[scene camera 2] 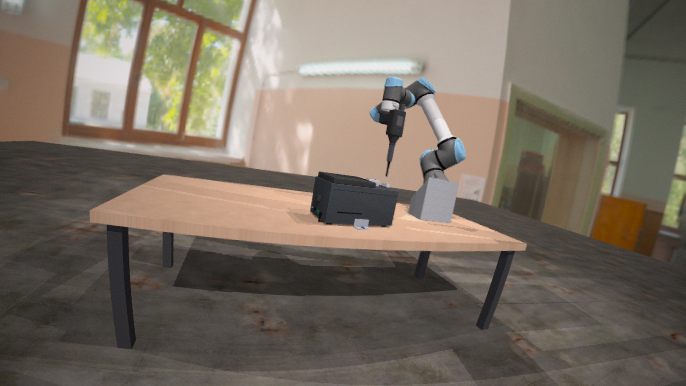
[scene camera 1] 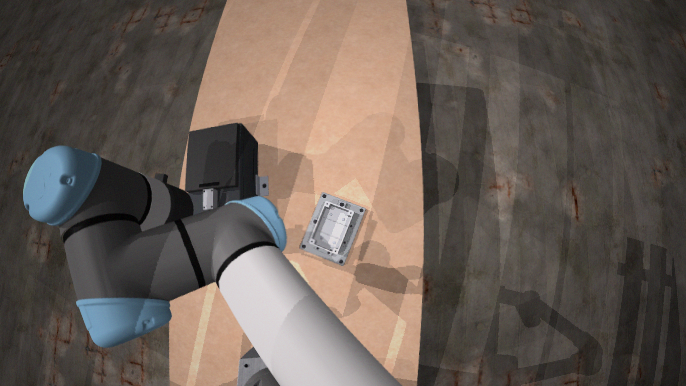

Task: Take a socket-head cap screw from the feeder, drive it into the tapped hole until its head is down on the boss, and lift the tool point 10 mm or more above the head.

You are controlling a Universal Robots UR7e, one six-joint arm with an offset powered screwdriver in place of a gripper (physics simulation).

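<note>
The black feeder (scene camera 1: 212,157) (scene camera 2: 355,202) stands on the table, with a small light metal block (scene camera 1: 208,199) at its front part in scene camera 1. The screwdriver (scene camera 2: 387,175) points down, its tip slightly above the feeder's top as seen in scene camera 2. The arm hides the tip in scene camera 1. The tip is too small to tell whether it carries a screw. A grey rectangular workpiece (scene camera 1: 309,235) with a raised inner frame and several dark holes lies turned on the table, to the right of the feeder. I cannot tell which hole is the tapped one.
The arm (scene camera 1: 165,260) (scene camera 2: 435,117) spans the front of the feeder in scene camera 1. A small bracket (scene camera 1: 262,185) (scene camera 2: 361,224) sits at the feeder's side. The grey robot pedestal (scene camera 1: 248,372) (scene camera 2: 437,202) stands on the wooden table (scene camera 1: 310,65) (scene camera 2: 200,220).
</note>
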